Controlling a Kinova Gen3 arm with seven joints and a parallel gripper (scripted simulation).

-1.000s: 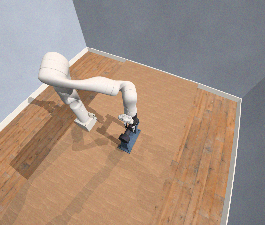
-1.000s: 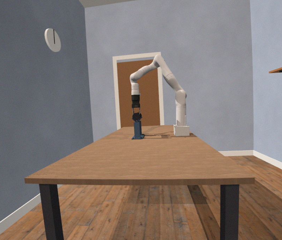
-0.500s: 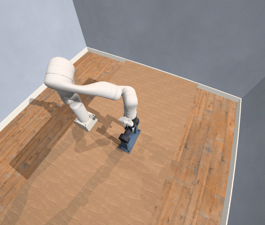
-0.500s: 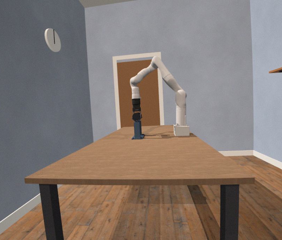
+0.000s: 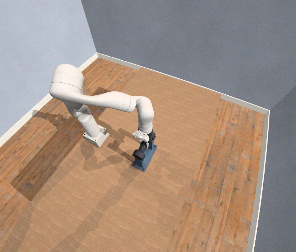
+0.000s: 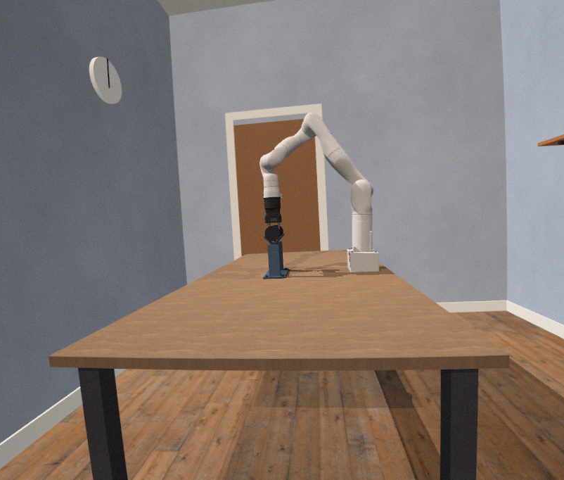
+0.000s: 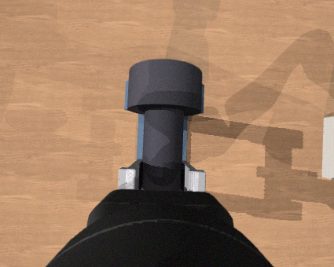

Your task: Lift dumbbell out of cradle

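Right now my hand is right at the dark grey dumbbell. From my hand the other things lie so: blue cradle 110 mm below.
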